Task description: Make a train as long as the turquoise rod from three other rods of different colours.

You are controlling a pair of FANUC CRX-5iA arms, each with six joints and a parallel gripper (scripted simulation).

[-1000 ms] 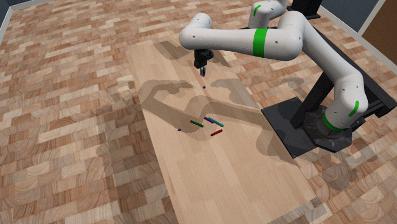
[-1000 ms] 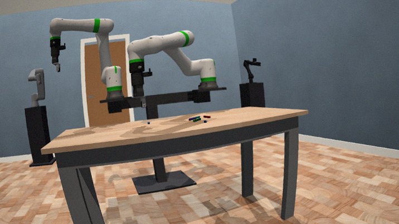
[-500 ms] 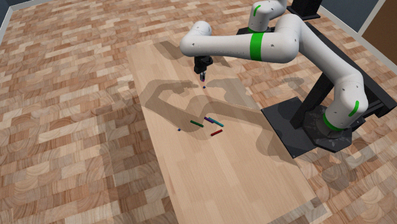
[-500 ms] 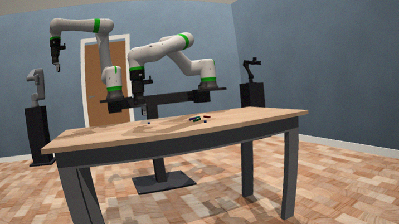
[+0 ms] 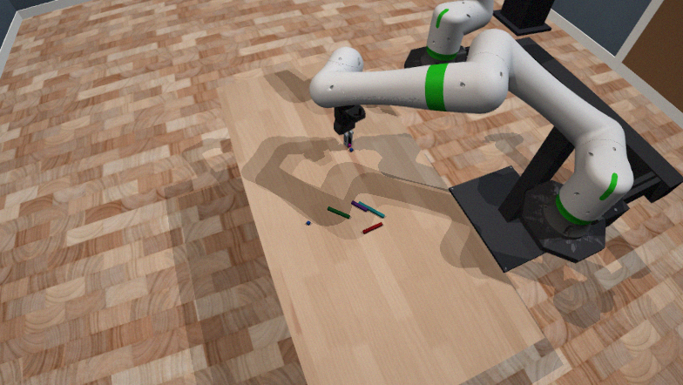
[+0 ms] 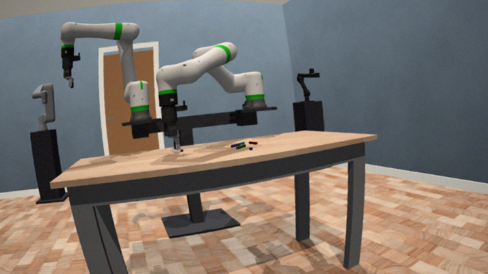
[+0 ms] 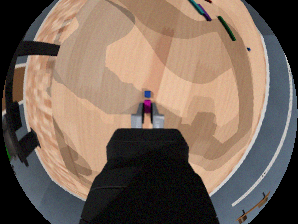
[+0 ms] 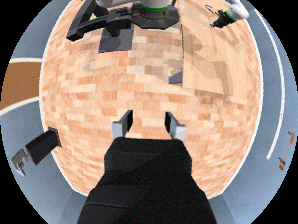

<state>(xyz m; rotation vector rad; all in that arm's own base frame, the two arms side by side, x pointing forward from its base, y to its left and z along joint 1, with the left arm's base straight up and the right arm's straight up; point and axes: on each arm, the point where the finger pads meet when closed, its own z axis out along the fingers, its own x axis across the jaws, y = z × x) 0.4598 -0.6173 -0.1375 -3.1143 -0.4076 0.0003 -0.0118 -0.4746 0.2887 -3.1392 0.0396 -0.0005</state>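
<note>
Right now the magenta rod is 10 mm to the left of my left hand and 20 mm below it. The rest, counted from my left hand: turquoise rod (30 mm ahead, 300 mm to the left, 30 mm below); green rod (140 mm ahead, 270 mm to the left, 30 mm below); purple rod (60 mm ahead, 270 mm to the left, 30 mm below).
</note>
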